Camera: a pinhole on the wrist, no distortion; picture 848 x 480 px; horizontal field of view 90.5 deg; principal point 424.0 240.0 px. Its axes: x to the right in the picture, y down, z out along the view. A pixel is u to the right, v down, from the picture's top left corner.
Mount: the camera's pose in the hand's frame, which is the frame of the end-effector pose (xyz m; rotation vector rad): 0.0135 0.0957 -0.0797 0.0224 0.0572 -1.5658
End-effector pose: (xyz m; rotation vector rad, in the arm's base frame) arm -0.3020 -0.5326 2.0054 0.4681 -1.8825 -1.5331
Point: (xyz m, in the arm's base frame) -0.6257 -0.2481 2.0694
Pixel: 406.6 276.0
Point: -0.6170 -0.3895 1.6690
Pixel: 795.9 260.0
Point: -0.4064 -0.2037 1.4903
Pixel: outside the picture
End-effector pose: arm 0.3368 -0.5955 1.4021 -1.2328 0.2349 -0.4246
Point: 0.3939 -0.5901 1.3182
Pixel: 425.9 391.5
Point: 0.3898 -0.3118 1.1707
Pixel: 60.0 65.4
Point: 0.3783 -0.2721 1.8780
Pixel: 749.7 159.0
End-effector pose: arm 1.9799 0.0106 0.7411 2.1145 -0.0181 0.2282
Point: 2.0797 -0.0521 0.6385
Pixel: 723.2 354.0
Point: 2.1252 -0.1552 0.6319
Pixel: 562.1 364.4
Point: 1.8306 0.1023 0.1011
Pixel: outside the picture
